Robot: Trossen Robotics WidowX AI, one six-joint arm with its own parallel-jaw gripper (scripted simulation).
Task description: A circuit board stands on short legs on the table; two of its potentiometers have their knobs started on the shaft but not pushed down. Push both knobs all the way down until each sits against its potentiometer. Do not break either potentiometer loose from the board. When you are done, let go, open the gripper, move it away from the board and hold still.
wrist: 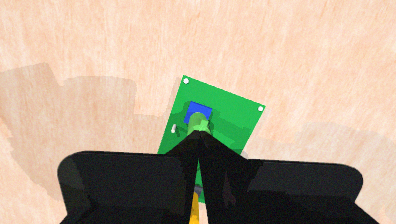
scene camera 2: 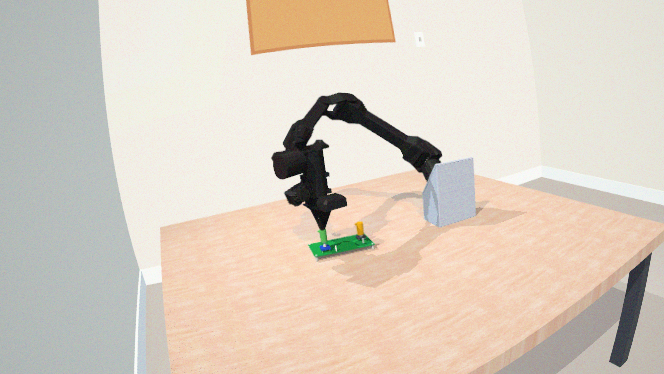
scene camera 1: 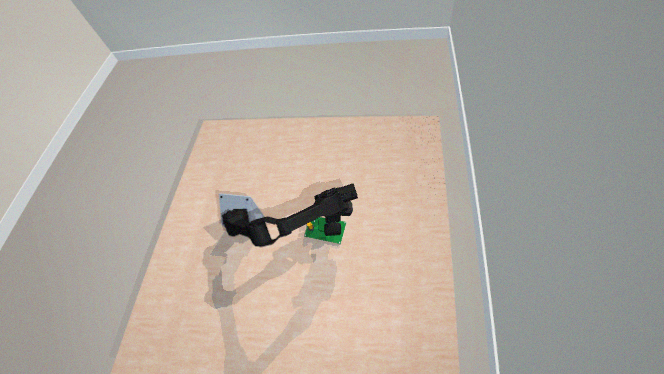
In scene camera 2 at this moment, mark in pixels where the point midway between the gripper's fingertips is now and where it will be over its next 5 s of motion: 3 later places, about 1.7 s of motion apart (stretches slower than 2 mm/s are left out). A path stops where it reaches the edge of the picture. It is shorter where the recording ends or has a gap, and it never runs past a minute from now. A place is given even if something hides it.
My gripper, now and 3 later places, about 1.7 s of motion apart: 322, 229; 323, 232; 323, 233; 383, 202
